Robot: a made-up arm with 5 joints.
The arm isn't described. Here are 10 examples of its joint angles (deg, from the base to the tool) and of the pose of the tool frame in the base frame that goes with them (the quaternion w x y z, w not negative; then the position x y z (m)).
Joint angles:
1: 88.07 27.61 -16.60 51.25 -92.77
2: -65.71 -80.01 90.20 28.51 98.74
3: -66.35 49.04 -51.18 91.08 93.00
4: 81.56 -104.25 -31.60 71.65 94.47
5: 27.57 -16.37 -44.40 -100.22 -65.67
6: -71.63 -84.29 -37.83 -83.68 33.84
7: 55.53 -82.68 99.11 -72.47 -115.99
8: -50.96 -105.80 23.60 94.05 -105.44
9: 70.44 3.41 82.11 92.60 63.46
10: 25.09 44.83 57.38 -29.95 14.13
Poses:
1: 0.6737 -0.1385 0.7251 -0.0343 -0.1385 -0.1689 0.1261
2: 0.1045 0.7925 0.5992 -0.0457 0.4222 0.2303 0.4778
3: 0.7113 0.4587 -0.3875 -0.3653 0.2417 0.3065 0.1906
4: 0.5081 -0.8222 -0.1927 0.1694 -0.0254 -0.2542 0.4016
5: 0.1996 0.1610 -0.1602 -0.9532 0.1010 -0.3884 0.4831
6: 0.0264 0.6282 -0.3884 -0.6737 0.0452 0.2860 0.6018
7: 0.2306 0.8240 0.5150 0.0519 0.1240 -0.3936 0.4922
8: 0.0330 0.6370 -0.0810 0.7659 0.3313 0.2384 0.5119
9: 0.2430 -0.9121 0.3223 -0.0713 -0.2526 -0.4186 0.0553
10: 0.8084 -0.0106 0.4533 0.3754 0.2187 -0.1045 0.1536
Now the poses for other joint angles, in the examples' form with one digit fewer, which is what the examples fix.
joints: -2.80 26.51 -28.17 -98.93 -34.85
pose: 0.099 0.100 0.072 -0.987 0.303 -0.304 0.241
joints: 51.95 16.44 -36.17 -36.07 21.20
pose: 0.920 -0.172 -0.118 0.332 -0.147 -0.228 0.219
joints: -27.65 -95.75 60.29 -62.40 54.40
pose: 0.456 -0.807 0.299 -0.227 0.338 0.157 0.374
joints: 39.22 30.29 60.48 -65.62 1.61
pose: 0.696 0.277 0.512 0.419 0.174 -0.250 0.232
